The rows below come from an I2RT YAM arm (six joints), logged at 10 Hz.
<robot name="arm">
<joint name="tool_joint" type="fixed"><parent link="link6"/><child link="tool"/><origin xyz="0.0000 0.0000 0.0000" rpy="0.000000 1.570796 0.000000"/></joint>
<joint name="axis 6" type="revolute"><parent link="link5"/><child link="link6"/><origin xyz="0.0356 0.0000 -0.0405" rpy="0.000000 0.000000 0.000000"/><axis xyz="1 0 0"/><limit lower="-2.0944" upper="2.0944"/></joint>
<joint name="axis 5" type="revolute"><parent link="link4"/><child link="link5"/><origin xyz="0.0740 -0.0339 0.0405" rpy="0.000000 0.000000 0.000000"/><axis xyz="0 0 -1"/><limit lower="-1.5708" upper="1.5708"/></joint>
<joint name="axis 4" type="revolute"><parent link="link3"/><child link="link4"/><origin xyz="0.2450 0.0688 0.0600" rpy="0.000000 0.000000 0.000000"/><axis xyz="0 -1 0"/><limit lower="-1.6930" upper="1.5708"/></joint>
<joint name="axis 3" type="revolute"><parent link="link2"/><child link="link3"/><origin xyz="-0.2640 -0.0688 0.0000" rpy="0.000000 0.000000 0.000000"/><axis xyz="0 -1 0"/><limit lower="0.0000" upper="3.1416"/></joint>
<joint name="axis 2" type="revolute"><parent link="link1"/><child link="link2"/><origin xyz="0.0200 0.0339 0.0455" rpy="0.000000 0.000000 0.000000"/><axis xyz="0 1 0"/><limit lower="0.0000" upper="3.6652"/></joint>
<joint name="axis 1" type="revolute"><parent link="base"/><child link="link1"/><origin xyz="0.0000 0.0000 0.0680" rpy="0.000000 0.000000 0.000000"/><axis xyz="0 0 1"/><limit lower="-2.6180" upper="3.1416"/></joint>
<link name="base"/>
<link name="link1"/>
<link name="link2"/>
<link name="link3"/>
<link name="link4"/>
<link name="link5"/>
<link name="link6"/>
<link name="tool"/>
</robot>
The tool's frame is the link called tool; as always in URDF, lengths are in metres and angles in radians.
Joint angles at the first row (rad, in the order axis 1, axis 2, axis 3, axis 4, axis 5, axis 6):
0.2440 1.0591 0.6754 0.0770 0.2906 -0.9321
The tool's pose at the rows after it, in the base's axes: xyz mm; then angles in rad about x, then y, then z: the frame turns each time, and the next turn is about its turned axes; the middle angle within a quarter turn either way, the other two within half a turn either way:
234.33, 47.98, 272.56, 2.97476, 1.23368, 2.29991
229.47, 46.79, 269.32, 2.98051, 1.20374, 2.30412
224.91, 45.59, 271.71, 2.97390, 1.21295, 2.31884
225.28, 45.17, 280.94, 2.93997, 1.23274, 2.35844
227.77, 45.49, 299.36, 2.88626, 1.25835, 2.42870
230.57, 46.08, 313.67, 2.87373, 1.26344, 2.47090
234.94, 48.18, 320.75, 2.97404, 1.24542, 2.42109
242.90, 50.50, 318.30, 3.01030, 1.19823, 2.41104
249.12, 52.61, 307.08, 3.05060, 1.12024, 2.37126
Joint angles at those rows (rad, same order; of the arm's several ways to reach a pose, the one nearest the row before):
0.2438 1.0432 0.6747 0.0217 0.2850 -0.9170
0.2439 1.0252 0.6661 -0.0190 0.2851 -0.8986
0.2439 1.0001 0.6606 -0.0288 0.2868 -0.8928
0.2431 0.9950 0.6862 -0.0378 0.2958 -0.8916
0.2439 0.9996 0.7494 -0.0674 0.3101 -0.8806
0.2439 1.0124 0.8093 -0.1085 0.3129 -0.8522
0.2439 1.0370 0.8583 -0.1559 0.2844 -0.7999
0.2439 1.0802 0.8897 -0.1939 0.2746 -0.7622
0.2439 1.1216 0.8989 -0.2425 0.2587 -0.7437

